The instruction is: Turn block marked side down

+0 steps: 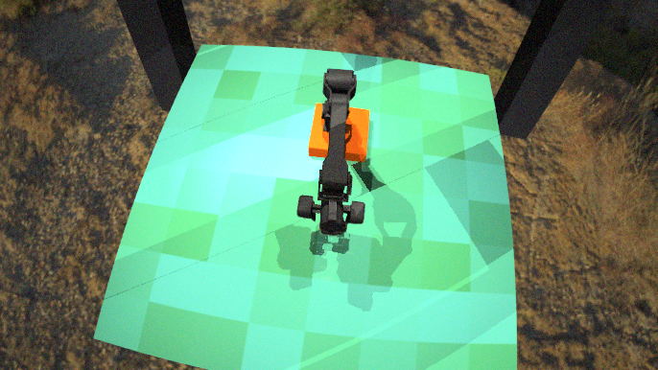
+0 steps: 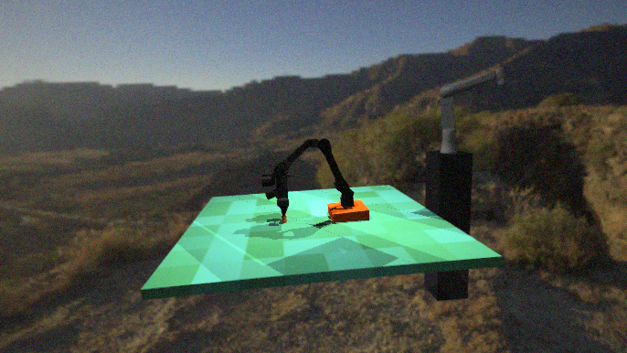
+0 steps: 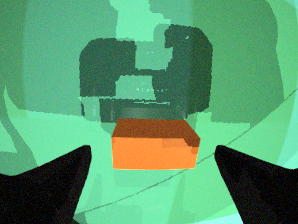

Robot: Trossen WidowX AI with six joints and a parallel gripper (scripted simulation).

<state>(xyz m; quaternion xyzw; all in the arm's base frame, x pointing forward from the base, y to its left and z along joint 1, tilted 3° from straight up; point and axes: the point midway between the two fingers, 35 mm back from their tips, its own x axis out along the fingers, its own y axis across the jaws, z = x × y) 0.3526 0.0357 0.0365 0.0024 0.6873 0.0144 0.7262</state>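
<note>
My gripper tip is 1 cm past the orange block and 2 cm above it.
</note>
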